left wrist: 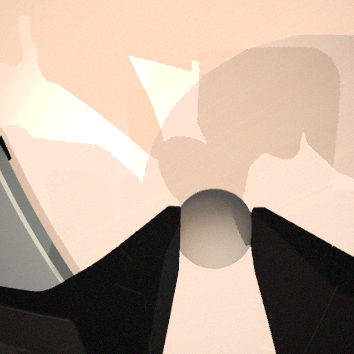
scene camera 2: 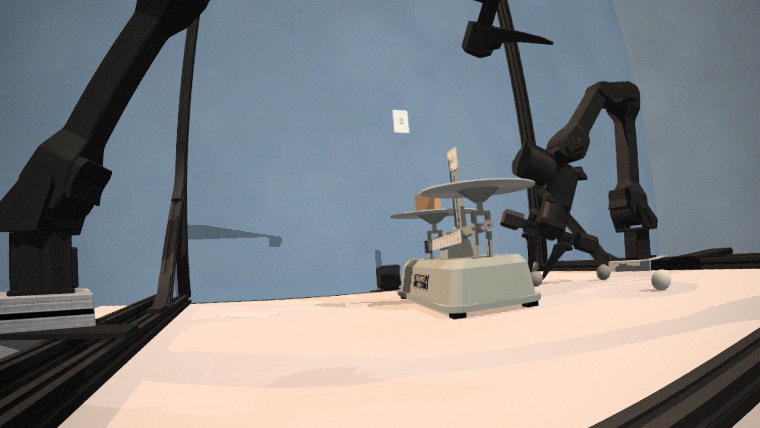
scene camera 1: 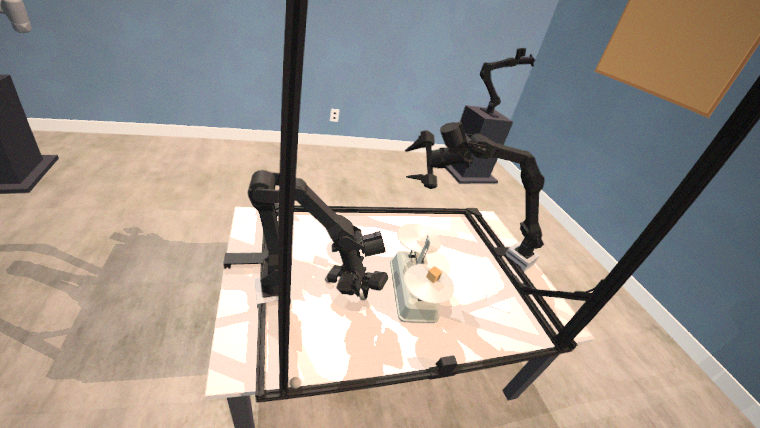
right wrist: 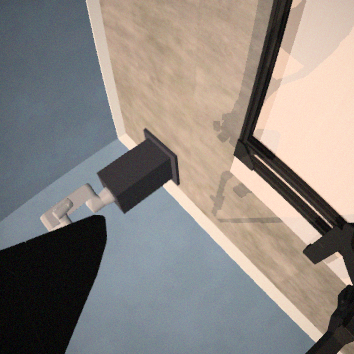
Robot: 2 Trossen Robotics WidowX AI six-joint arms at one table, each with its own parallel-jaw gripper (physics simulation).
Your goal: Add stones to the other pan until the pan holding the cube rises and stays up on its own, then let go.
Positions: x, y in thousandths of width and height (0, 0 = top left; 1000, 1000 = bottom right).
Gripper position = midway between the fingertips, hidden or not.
left gripper: left wrist 609, 617; scene camera 2 705, 648; scene camera 1 477, 693; not seen in the right wrist view (out of frame)
grey balance scale: left wrist 109, 750; scene camera 2 606, 655; scene camera 1 549, 700; not seen in the right wrist view (out of frame)
